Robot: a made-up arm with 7 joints.
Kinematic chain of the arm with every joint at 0, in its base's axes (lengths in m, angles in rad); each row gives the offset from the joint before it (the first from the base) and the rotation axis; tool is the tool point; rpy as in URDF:
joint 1: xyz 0 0 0.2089 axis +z
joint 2: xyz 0 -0.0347 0.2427 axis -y
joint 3: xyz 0 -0.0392 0.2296 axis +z
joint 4: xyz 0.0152 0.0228 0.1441 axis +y
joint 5: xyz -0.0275 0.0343 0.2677 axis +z
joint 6: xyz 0 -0.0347 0.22 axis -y
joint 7: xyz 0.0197 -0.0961 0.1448 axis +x
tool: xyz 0 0 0 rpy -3.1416 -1.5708 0
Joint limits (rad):
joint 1: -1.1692..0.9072
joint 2: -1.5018..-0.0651
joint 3: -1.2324..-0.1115
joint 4: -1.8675..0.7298
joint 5: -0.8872..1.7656
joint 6: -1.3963..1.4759
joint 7: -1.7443..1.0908
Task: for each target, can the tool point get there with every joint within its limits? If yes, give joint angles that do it. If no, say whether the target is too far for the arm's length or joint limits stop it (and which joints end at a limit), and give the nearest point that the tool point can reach.
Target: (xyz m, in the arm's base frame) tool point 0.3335 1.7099 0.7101
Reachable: no: too far | nearest point 0.3147 0.8777 0.5990 | short by 0.840 m
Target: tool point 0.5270 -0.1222 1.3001
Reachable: yes | joints -0.0610 -0.6506 -0.2583 -0.2670 1.0981 0.4137 -1.4667
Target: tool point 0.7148 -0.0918 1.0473
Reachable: yes | joints -0.1161 -1.1675 -0.3804 -0.6929 0.2861 -0.7090 -0.9292
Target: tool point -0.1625 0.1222 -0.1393
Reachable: no: joint limits stop it (at a limit: joint 2, joint 3, joint 4, joint 6) | nearest point -0.2804 0.2108 0.4671 | short by 0.624 m
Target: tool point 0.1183 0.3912 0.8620
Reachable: yes | joints -0.2758 -0.9961 -1.0934 -1.6534 0.0956 0.7134 -1.2547
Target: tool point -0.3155 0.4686 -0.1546
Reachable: no: joint limits stop it (at a limit: joint 1, joint 2, joint 3, joint 4, joint 5, joint 6) | nearest point -0.1700 0.5161 0.4181 | short by 0.593 m
